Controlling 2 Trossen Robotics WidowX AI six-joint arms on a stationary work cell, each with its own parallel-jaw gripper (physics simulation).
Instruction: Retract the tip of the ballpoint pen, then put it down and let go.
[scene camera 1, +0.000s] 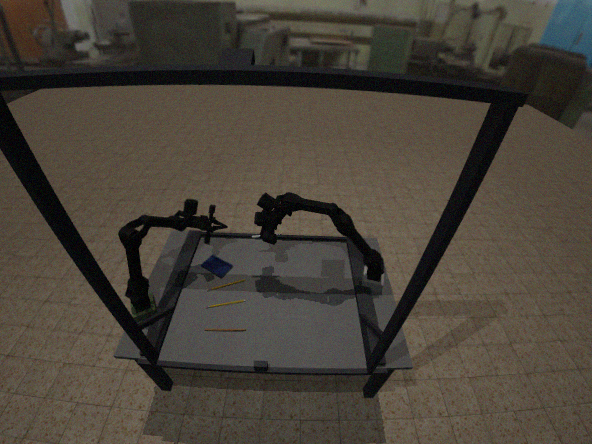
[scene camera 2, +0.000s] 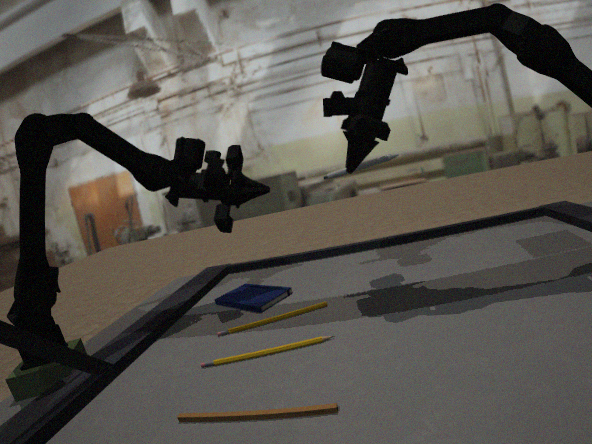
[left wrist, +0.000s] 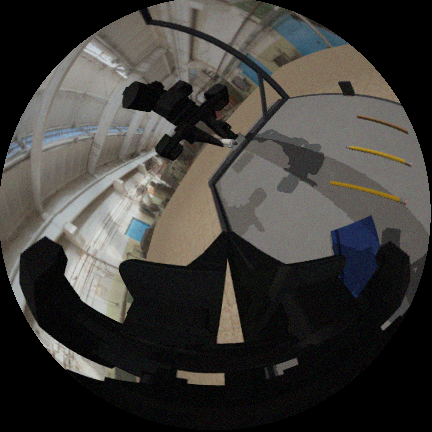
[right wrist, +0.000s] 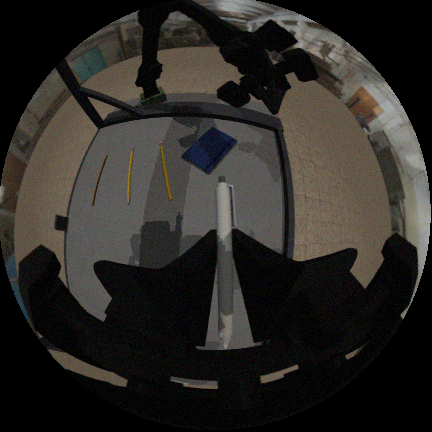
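Pixels of known places: left gripper, fingertip midpoint: (scene camera 1: 227, 227) (scene camera 2: 269, 189) (left wrist: 226, 236) (right wrist: 273, 112); right gripper, fingertip midpoint: (scene camera 1: 260, 236) (scene camera 2: 348, 172) (left wrist: 225, 142) (right wrist: 223, 234); left arm's base, origin of the base link: (scene camera 1: 142, 305) (right wrist: 151, 92); right arm's base, origin of the base link: (scene camera 1: 373, 275) (left wrist: 233, 138).
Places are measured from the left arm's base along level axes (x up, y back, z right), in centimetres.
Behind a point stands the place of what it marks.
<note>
The ballpoint pen (scene camera 1: 256, 236) {x 17.2, y -57.4, z -0.1 cm} (scene camera 2: 375, 163) {x 17.2, y -63.7, z 3.0 cm} (left wrist: 228, 142) {x 17.0, y -56.4, z -1.3 cm} (right wrist: 223, 205) {x 17.4, y -57.4, z -0.4 cm} has a pale barrel, a clip and a dark button. My right gripper (scene camera 1: 270, 240) {x 16.6, y -59.2, z 0.3 cm} (scene camera 2: 351, 170) {x 16.6, y -59.2, z 0.3 cm} is shut on its barrel and holds it well above the table. In the right wrist view the button end points away past the fingertips; the writing end lies back between the fingers, too shaded to tell whether the tip is out. My left gripper (scene camera 1: 225, 227) {x 16.2, y -47.9, z -13.8 cm} (scene camera 2: 268, 189) {x 16.2, y -47.9, z -13.8 cm} (left wrist: 226, 236) {x 16.2, y -47.9, z -13.8 cm} (right wrist: 273, 112) {x 16.2, y -47.9, z -13.8 cm} is shut and empty, in the air to the left of the pen, apart from it.
A blue book (scene camera 1: 217, 266) {x -2.8, y -38.1, z -8.6 cm} (scene camera 2: 252, 297) {x -2.8, y -37.7, z -7.4 cm} (right wrist: 209, 150) {x -2.8, y -39.4, z -8.8 cm} lies on the grey table (scene camera 1: 300, 345) {x -4.0, y -54.4, z 47.3 cm} (scene camera 2: 450, 375) {x -4.0, y -48.9, z 33.4 cm}. Two yellow pencils (scene camera 1: 227, 285) {x -3.6, y -38.6, z 4.4 cm} (scene camera 2: 272, 351) {x -3.6, y -35.2, z 14.5 cm} and an orange-brown stick (scene camera 1: 225, 330) {x -3.5, y -29.5, z 26.5 cm} (scene camera 2: 260, 414) {x -3.3, y -30.2, z 26.9 cm} lie nearer the front. Dark frame posts (scene camera 1: 445, 225) {x 72.4, y -72.0, z 69.5 cm} rise at the table's sides.
</note>
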